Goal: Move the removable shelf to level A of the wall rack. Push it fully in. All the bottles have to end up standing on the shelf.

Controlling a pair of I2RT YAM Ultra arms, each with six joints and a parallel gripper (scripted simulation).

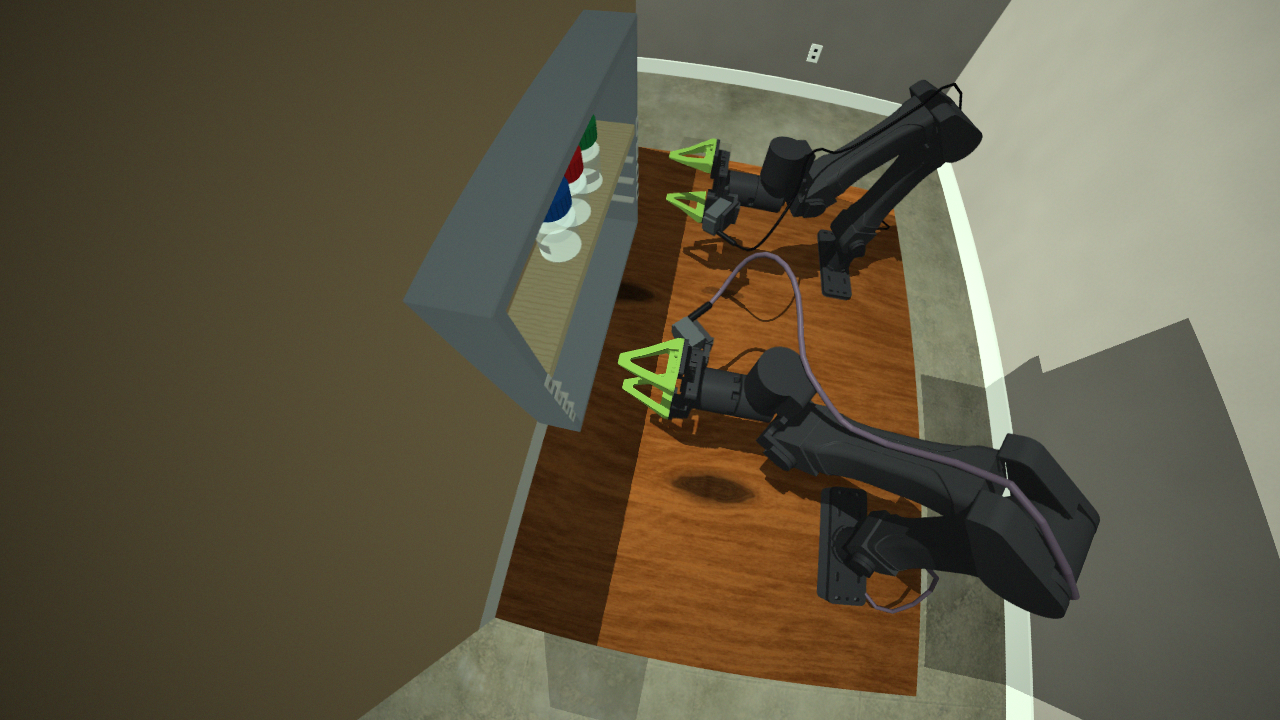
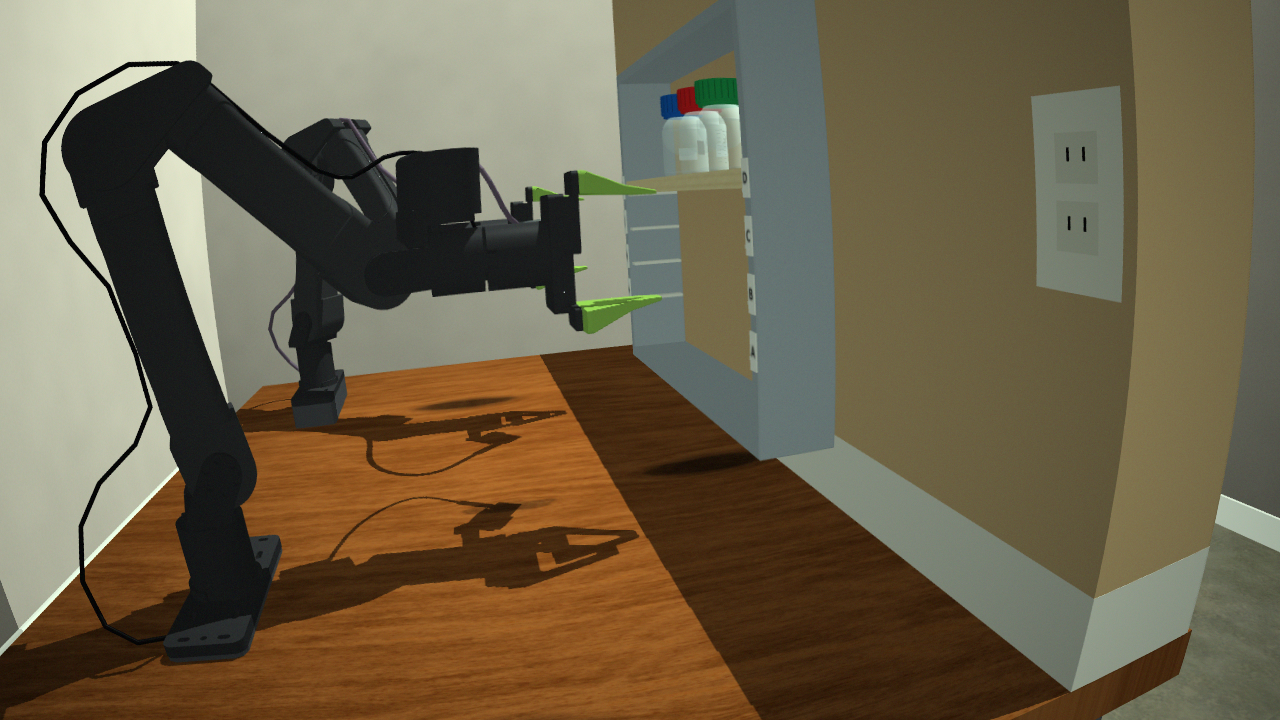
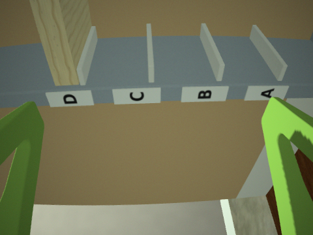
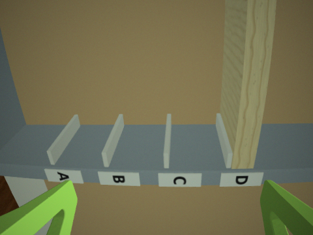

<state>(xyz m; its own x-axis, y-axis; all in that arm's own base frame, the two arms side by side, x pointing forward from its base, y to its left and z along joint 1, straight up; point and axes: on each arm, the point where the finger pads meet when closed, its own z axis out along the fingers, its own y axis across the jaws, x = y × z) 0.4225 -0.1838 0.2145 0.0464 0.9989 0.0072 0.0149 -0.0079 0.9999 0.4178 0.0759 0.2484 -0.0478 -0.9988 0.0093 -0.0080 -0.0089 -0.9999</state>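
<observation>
My left hand is 120 mm short of the blue-capped bottle, 140 mm to the left of it and 120 mm below it. Round my left hand: red-capped bottle (120 mm ahead, 200 mm to the right, 120 mm above); then wooden shelf (110 mm ahead, 190 mm to the right, 60 mm above); then grey wall rack (110 mm ahead, 190 mm to the right, 20 mm above).
The green-capped bottle is 12 cm ahead of my right hand, 11 cm to the left of it and 11 cm above it. Also, from my right hand: red-capped bottle (18 cm to the left, 13 cm ahead, 11 cm above); then wooden shelf (18 cm to the left, 12 cm ahead, 6 cm above); then grey wall rack (18 cm to the left, 12 cm ahead, 2 cm above).
</observation>
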